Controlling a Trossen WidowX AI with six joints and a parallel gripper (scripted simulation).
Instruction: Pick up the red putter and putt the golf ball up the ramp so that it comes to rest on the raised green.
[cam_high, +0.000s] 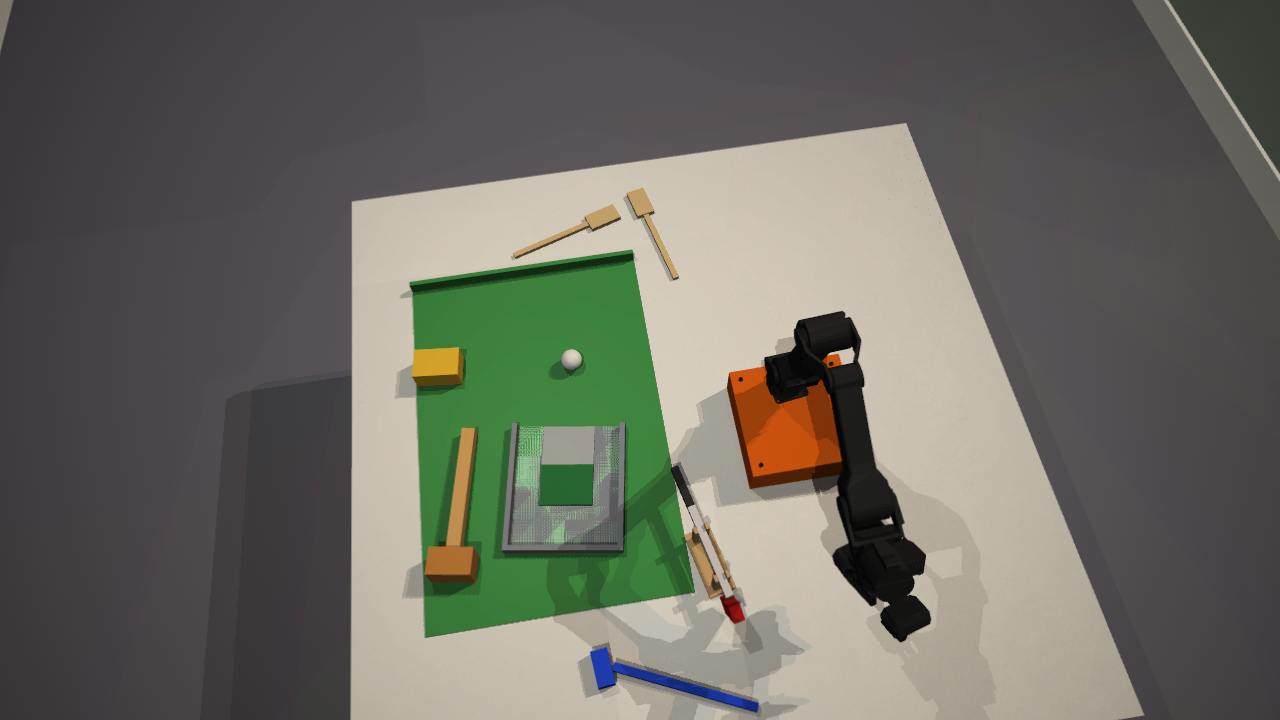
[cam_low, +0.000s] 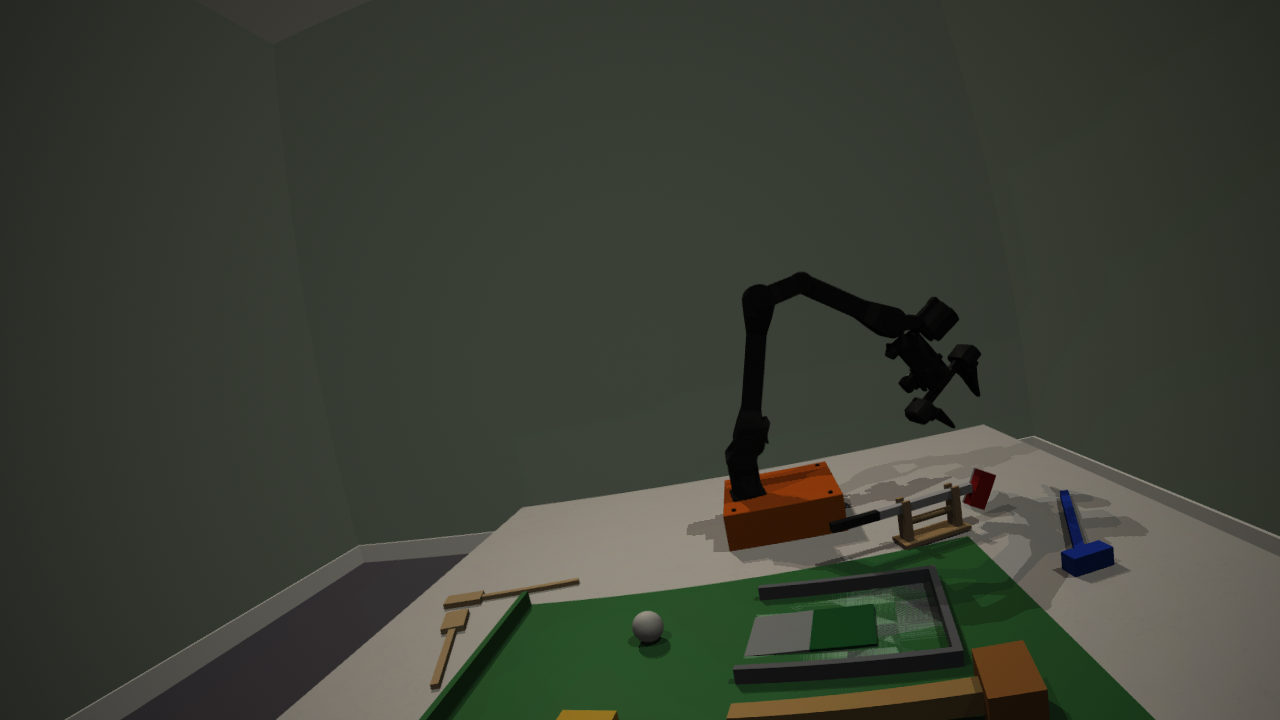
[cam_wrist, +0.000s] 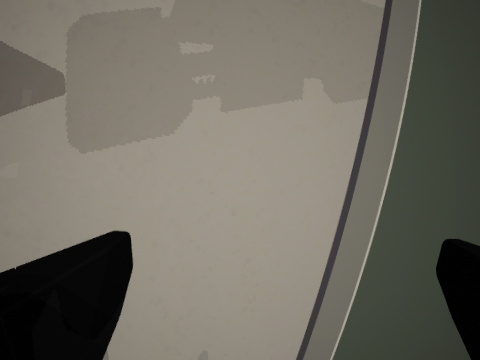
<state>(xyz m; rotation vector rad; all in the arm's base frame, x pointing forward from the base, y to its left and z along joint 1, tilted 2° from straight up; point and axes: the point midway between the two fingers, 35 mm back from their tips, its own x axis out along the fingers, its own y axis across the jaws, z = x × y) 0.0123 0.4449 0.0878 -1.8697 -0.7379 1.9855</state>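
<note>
The red putter is 22 cm ahead of my gripper tip, 21 cm to the right of it and 8 cm below it. The rest, counted from my gripper tip: white golf ball: 37 cm ahead, 66 cm to the right, 11 cm below; then blue putter: 36 cm ahead, 2 cm to the right, 12 cm below; then green mat: 46 cm ahead, 55 cm to the right, 13 cm below.
</note>
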